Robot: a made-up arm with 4 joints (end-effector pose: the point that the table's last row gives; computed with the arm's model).
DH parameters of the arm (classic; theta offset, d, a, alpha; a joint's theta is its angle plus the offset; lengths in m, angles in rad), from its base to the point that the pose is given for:
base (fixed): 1.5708 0.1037 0 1.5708
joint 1: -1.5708 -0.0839 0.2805 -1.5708
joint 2: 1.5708 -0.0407 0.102 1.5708
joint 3: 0 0.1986 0.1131 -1.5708
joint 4: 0 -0.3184 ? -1.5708
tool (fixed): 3.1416 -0.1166 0 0
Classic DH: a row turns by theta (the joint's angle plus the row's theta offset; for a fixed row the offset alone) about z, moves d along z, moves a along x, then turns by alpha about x.
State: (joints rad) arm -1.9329 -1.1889 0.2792 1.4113
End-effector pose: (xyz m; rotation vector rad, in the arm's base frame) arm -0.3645 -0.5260 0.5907 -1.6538 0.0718 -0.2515
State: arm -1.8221 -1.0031 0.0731 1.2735
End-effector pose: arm -0.4017 -0.5071 0.5793 -1.7430 0.1612 -0.2649
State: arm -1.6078 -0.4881 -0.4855 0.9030
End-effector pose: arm -0.3642 -0.4154 0.6351 -1.8734 0.6434 -0.0377
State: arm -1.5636 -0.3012 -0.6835 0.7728
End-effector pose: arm -0.2993 -0.3992 0.6644 -1.8318 0.8575 0.1177
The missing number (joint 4, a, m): 0.3387
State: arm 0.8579 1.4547 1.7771 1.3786
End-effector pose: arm -0.0140 0.1397 0.3935 0.0396 2.6280 -1.3187
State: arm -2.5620 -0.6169 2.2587 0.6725
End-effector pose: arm -0.0887 -0.6348 0.1430 -0.5787 -1.5701 -0.4964
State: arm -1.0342 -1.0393 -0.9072 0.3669
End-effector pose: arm 0.0048 -0.7376 0.3723 -1.5450 -0.2147 1.0145
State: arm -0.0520 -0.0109 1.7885 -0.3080
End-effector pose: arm -0.4058 0.3824 -0.6136 -0.3028 -0.2752 -1.7703
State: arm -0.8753 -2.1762 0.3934 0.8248
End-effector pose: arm 0.2927 -0.7033 -0.2612 -0.3197 -1.2150 0.5358
